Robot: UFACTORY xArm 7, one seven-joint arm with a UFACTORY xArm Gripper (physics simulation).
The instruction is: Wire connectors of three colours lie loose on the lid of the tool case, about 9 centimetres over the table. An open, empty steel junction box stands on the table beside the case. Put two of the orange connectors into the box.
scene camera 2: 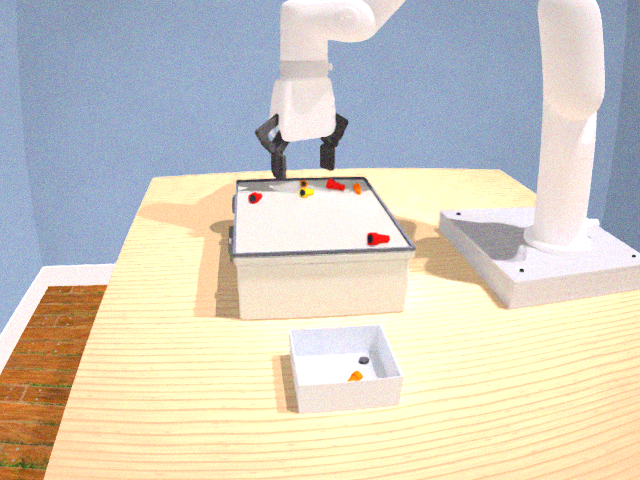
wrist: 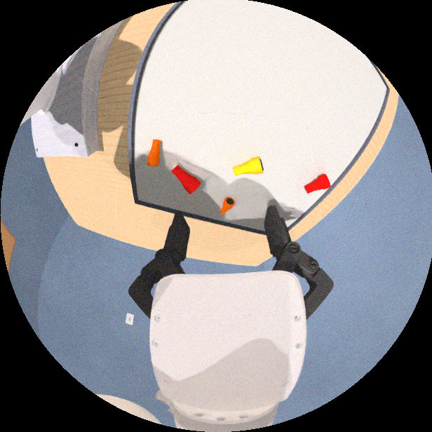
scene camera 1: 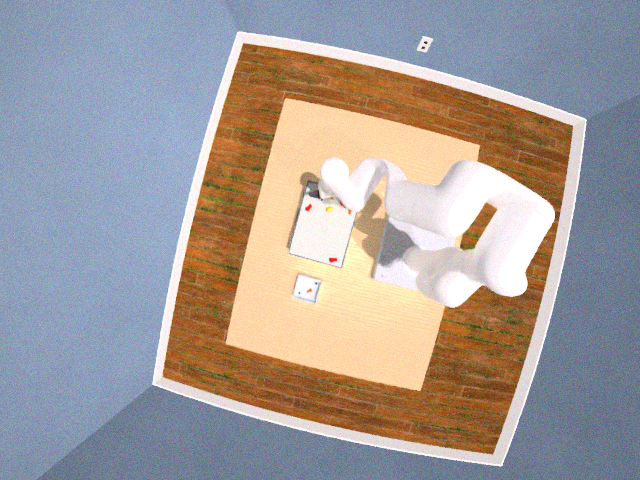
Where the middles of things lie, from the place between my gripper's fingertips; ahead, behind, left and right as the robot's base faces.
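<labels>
The steel junction box (scene camera 2: 322,359) sits 70 mm ahead of my hand, 390 mm to the left of it and 90 mm below it. As for the tool case (scene camera 2: 296,257), my hand is 60 mm above it, 20 mm short of it and 110 mm to the right of it.
</labels>
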